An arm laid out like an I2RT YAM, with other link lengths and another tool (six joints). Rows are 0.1 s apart.
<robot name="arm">
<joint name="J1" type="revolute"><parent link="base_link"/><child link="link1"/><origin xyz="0 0 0.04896"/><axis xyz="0 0 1"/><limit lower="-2.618" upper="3.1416"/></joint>
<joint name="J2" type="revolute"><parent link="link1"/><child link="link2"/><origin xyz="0.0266 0.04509 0.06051"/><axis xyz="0 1 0"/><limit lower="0" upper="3.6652"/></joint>
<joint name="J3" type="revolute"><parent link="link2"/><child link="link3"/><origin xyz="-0.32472 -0.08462 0"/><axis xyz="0 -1 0"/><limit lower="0" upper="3.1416"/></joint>
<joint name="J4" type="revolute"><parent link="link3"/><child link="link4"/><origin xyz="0.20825 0.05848 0.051"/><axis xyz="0 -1 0"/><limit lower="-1.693" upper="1.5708"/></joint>
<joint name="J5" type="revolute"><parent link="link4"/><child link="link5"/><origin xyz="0.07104 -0.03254 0.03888"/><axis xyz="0 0 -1"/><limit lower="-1.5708" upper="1.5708"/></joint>
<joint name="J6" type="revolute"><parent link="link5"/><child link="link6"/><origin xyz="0.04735 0 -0.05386"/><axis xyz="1 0 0"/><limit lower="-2.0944" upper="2.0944"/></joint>
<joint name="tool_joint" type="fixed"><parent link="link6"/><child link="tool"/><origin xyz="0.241 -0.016 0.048" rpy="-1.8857 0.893 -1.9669"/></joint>
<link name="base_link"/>
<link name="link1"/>
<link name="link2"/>
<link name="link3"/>
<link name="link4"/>
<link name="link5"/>
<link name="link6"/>
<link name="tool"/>
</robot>
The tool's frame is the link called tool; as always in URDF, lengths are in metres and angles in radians.
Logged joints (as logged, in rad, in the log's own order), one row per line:
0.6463 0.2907 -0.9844 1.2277 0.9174 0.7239
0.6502 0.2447 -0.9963 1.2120 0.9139 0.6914
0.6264 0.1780 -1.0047 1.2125 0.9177 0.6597
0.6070 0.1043 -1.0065 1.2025 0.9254 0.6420
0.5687 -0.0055 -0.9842 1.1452 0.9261 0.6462
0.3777 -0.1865 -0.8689 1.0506 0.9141 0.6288
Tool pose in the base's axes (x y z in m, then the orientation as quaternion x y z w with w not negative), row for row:
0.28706 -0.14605 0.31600 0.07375 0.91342 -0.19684 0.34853
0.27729 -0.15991 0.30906 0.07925 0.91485 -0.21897 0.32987
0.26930 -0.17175 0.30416 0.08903 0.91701 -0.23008 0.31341
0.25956 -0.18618 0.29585 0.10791 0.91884 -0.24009 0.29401
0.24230 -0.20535 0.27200 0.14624 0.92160 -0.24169 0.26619
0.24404 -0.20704 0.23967 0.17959 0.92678 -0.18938 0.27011
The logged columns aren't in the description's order. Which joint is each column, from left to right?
Columns, left to right: J5, J1, J4, J3, J2, J6.
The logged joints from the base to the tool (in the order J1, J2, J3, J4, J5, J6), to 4 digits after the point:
0.2907 0.9174 1.2277 -0.9844 0.6463 0.7239
0.2447 0.9139 1.2120 -0.9963 0.6502 0.6914
0.1780 0.9177 1.2125 -1.0047 0.6264 0.6597
0.1043 0.9254 1.2025 -1.0065 0.6070 0.6420
-0.0055 0.9261 1.1452 -0.9842 0.5687 0.6462
-0.1865 0.9141 1.0506 -0.8689 0.3777 0.6288

